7 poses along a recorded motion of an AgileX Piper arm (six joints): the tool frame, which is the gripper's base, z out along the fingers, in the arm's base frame.
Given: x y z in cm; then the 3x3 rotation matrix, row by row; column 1 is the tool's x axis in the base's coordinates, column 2 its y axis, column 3 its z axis. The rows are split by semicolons.
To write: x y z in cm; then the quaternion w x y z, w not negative. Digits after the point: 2 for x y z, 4 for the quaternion.
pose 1, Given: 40.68, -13.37, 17.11; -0.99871, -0.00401, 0.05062; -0.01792, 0.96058, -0.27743; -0.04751, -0.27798, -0.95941
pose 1, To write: 40.68, -13.37, 17.11, 0.0248, -0.0055, 0.9898, -0.1403
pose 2, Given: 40.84, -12.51, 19.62; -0.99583, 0.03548, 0.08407; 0.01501, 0.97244, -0.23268; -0.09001, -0.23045, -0.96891
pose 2, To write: 40.84, -12.51, 19.62, 0.0439, 0.0127, 0.9921, -0.1167
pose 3, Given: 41.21, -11.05, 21.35; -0.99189, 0.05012, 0.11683; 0.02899, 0.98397, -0.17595; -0.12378, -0.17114, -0.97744
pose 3, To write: 41.21, -11.05, 21.35, 0.0605, 0.0199, 0.9941, -0.0873
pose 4, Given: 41.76, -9.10, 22.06; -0.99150, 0.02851, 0.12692; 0.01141, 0.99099, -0.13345; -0.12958, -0.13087, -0.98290
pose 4, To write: 41.76, -9.10, 22.06, 0.0644, 0.0100, 0.9957, -0.0664
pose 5, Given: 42.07, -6.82, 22.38; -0.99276, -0.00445, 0.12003; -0.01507, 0.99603, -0.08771; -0.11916, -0.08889, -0.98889
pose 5, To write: 42.07, -6.82, 22.38, 0.0600, -0.0049, 0.9972, -0.0443
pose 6, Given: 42.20, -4.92, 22.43; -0.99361, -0.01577, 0.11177; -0.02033, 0.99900, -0.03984; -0.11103, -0.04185, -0.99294
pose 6, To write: 42.20, -4.92, 22.43, 0.0558, -0.0090, 0.9982, -0.0205
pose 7, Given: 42.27, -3.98, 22.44; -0.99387, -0.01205, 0.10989; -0.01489, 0.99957, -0.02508; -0.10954, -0.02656, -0.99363
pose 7, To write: 42.27, -3.98, 22.44, 0.0549, -0.0067, 0.9984, -0.0129
